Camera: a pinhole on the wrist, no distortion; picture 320 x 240 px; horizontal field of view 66.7 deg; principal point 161.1 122.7 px. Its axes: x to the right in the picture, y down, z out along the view. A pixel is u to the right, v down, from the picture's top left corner.
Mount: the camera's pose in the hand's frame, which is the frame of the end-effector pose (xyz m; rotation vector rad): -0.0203 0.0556 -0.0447 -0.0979 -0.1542 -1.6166
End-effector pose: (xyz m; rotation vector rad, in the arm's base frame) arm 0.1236 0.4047 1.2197 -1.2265 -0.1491 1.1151
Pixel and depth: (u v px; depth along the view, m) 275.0 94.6 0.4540
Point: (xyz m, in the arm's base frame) -0.1518 0.6293 1.5000
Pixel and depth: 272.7 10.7 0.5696
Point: -0.3193 0.5474 1.6583
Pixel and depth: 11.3 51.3 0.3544
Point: -0.3037 0.4630 1.1158
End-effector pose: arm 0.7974 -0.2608 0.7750 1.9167 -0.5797 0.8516
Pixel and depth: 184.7 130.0 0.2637
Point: 0.8041 -0.4880 0.7264
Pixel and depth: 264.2 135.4 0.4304
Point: 0.9548 -0.5976 0.5926
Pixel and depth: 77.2 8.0 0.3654
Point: 0.5926 -0.6211 0.6682
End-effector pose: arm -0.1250 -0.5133 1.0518 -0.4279 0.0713 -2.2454
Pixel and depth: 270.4 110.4 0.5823
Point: 0.0316 -0.3295 1.5857
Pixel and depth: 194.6 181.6 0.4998
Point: 0.0237 -0.5727 1.4992
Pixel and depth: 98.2 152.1 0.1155
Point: -0.0234 -0.5684 1.0909
